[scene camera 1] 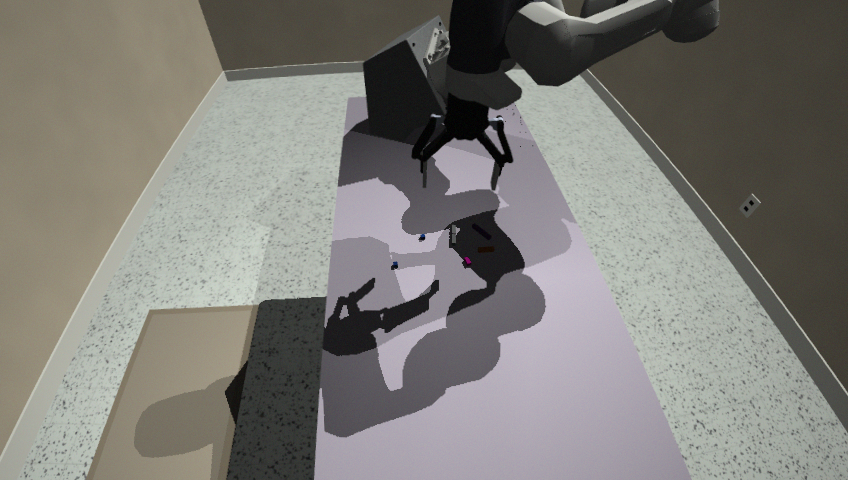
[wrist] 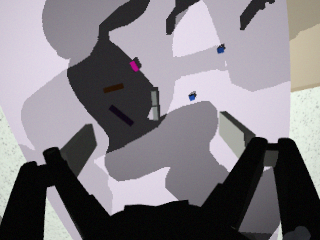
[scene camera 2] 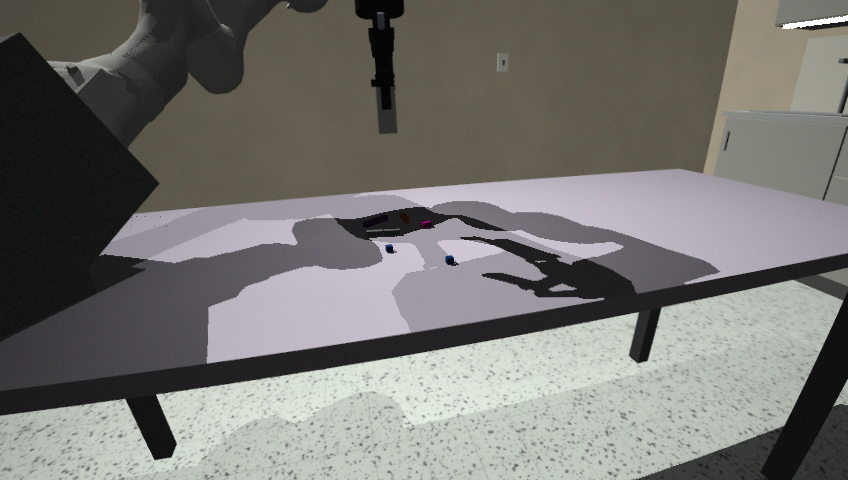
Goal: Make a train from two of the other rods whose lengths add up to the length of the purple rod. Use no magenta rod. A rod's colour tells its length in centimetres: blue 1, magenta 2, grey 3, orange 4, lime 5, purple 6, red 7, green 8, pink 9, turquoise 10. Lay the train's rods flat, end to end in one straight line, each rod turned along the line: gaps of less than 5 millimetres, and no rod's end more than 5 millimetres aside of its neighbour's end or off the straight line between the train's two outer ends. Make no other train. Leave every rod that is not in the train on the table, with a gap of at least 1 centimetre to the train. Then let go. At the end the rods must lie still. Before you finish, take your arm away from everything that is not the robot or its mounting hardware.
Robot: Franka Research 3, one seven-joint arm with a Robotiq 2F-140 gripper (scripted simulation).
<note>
I see my gripper (scene camera 1: 458,185).
My gripper is seen too in the wrist view (wrist: 156,128) and in scene camera 2 (scene camera 2: 387,130).
</note>
